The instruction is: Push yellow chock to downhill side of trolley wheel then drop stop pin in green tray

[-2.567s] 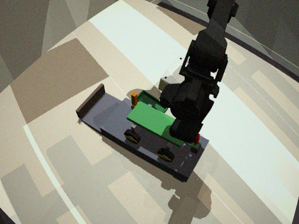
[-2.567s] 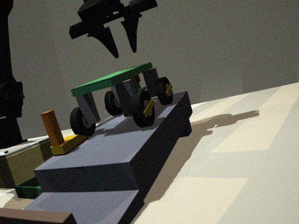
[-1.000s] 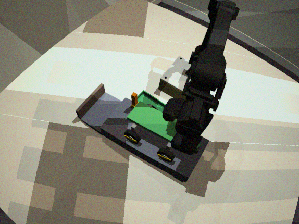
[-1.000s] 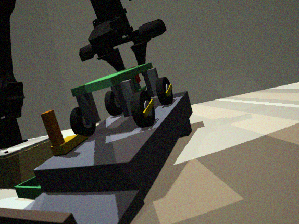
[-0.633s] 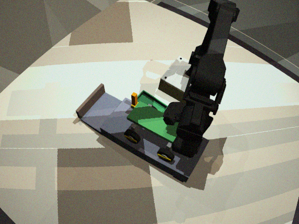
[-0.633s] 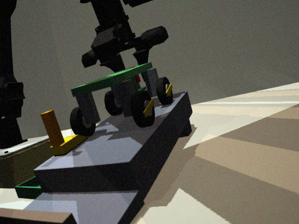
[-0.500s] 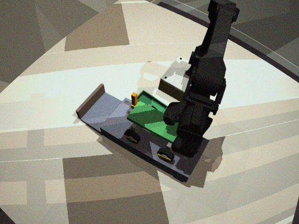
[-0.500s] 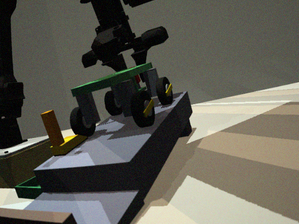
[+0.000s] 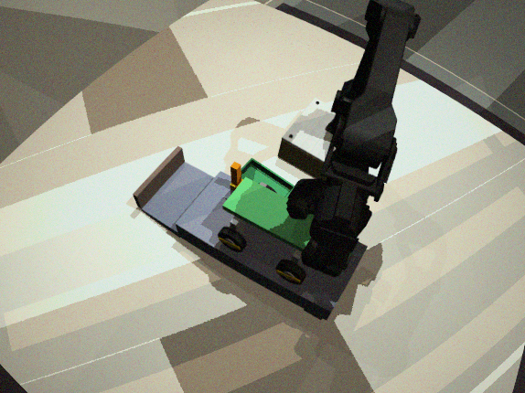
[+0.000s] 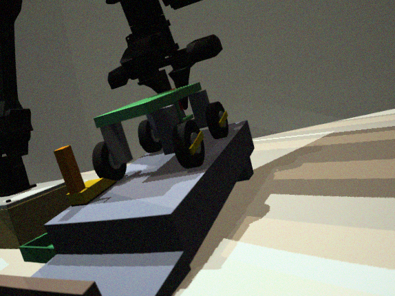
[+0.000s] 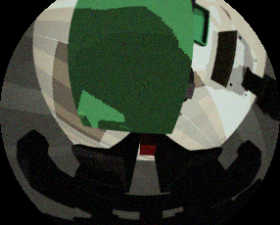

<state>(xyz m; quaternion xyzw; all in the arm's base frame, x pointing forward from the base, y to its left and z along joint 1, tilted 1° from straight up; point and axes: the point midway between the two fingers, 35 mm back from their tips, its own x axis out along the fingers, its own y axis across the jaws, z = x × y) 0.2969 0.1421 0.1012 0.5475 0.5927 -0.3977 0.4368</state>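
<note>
My gripper tip is 22 cm to the left of the yellow chock, 5 cm above it and 2 cm past it. The rest, counted from my gripper tip: trolley 11 cm to the right, 3 cm ahead, 2 cm below; then red-headed stop pin right at my gripper tip; then ramp 12 cm to the right, 9 cm below, 3 cm ahead.
</note>
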